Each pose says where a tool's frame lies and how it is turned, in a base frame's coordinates. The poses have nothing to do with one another.
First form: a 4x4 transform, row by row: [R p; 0 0 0 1], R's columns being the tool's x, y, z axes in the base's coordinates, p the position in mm. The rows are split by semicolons.
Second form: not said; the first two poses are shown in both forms.
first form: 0.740, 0.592, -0.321, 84; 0.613, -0.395, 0.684, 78; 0.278, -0.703, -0.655, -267; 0, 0, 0, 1
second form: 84, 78, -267, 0.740, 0.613, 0.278, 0.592, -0.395, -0.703
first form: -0.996, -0.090, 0.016, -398; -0.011, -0.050, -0.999, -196; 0.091, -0.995, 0.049, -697; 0, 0, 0, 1
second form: -398, -196, -697, -0.996, -0.011, 0.091, -0.090, -0.050, -0.995
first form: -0.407, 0.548, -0.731, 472; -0.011, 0.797, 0.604, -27; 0.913, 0.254, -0.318, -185; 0, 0, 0, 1
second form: 472, -27, -185, -0.407, -0.011, 0.913, 0.548, 0.797, 0.254
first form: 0.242, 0.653, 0.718, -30; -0.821, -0.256, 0.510, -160; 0.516, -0.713, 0.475, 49; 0, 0, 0, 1
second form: -30, -160, 49, 0.242, -0.821, 0.516, 0.653, -0.256, -0.713
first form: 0.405, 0.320, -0.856, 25; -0.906, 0.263, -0.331, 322; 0.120, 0.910, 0.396, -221; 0, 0, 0, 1
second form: 25, 322, -221, 0.405, -0.906, 0.120, 0.320, 0.263, 0.910
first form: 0.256, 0.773, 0.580, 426; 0.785, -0.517, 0.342, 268; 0.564, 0.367, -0.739, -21; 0, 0, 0, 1
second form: 426, 268, -21, 0.256, 0.785, 0.564, 0.773, -0.517, 0.367
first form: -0.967, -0.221, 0.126, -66; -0.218, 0.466, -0.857, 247; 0.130, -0.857, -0.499, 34; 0, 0, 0, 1
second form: -66, 247, 34, -0.967, -0.218, 0.130, -0.221, 0.466, -0.857
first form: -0.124, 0.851, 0.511, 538; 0.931, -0.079, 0.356, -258; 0.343, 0.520, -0.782, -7; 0, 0, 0, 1
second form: 538, -258, -7, -0.124, 0.931, 0.343, 0.851, -0.079, 0.520
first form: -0.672, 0.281, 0.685, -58; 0.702, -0.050, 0.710, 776; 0.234, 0.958, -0.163, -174; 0, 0, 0, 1
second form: -58, 776, -174, -0.672, 0.702, 0.234, 0.281, -0.050, 0.958
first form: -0.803, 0.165, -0.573, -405; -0.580, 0.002, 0.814, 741; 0.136, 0.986, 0.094, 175; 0, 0, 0, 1
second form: -405, 741, 175, -0.803, -0.580, 0.136, 0.165, 0.002, 0.986
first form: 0.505, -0.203, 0.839, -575; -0.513, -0.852, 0.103, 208; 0.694, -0.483, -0.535, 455; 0, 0, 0, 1
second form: -575, 208, 455, 0.505, -0.513, 0.694, -0.203, -0.852, -0.483
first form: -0.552, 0.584, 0.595, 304; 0.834, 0.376, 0.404, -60; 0.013, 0.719, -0.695, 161; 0, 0, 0, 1
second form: 304, -60, 161, -0.552, 0.834, 0.013, 0.584, 0.376, 0.719
